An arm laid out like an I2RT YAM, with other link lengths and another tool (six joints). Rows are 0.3 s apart.
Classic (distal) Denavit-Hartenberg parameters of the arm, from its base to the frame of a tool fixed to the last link. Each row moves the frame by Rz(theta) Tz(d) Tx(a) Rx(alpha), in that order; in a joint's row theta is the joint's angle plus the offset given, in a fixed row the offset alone. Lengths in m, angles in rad.
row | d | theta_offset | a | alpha
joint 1 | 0.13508 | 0 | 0.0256 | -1.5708
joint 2 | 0 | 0 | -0.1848 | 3.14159
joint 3 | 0 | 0.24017 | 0.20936 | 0
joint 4 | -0.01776 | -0.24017 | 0.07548 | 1.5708
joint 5 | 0.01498 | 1.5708 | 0 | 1.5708
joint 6 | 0.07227 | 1.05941 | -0.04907 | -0.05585
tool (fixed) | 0.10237 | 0 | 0 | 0
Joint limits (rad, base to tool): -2.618..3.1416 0..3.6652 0..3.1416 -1.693..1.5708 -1.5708..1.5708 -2.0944..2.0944
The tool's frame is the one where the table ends.
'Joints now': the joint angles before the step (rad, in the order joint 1, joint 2, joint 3, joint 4, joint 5, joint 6). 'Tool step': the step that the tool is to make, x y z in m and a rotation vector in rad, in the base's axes. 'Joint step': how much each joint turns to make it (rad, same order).
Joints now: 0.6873 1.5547 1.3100 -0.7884 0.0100 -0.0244
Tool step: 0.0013 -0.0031 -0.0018 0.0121 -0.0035 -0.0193
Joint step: -0.0069 -0.0197 -0.0362 0.0267 0.0003 0.0144
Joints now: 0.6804 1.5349 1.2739 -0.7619 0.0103 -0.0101
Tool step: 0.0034 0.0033 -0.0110 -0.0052 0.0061 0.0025
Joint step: 0.0005 0.0371 -0.0103 0.0394 -0.0008 -0.0018
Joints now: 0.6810 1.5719 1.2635 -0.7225 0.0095 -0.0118
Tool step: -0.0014 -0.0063 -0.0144 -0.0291 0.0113 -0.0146
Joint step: -0.0007 0.0055 -0.0425 0.0208 0.0204 0.0042
